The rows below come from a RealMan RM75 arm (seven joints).
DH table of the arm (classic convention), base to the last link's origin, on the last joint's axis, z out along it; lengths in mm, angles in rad. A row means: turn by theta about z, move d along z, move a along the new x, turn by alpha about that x. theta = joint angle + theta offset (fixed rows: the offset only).
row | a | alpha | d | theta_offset
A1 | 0 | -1.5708 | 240.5 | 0
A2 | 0 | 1.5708 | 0 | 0
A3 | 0 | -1.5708 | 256 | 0
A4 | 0 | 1.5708 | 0 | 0
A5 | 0 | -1.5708 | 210 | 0
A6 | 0 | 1.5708 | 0 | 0
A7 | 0 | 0 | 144 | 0
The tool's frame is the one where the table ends.
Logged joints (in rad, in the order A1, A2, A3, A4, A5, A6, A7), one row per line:
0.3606 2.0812 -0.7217 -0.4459 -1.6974 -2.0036 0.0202
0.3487 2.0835 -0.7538 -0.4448 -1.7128 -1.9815 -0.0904
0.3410 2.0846 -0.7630 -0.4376 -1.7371 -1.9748 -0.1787
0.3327 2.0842 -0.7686 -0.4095 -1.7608 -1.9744 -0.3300
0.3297 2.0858 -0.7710 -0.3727 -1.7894 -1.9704 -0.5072
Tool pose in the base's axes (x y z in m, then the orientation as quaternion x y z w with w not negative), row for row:
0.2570 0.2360 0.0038 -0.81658 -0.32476 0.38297 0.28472
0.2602 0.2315 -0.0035 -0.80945 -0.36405 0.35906 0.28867
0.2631 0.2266 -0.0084 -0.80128 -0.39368 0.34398 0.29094
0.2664 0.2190 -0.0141 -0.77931 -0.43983 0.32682 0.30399
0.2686 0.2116 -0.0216 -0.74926 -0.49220 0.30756 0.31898
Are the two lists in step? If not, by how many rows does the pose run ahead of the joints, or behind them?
They are in step.
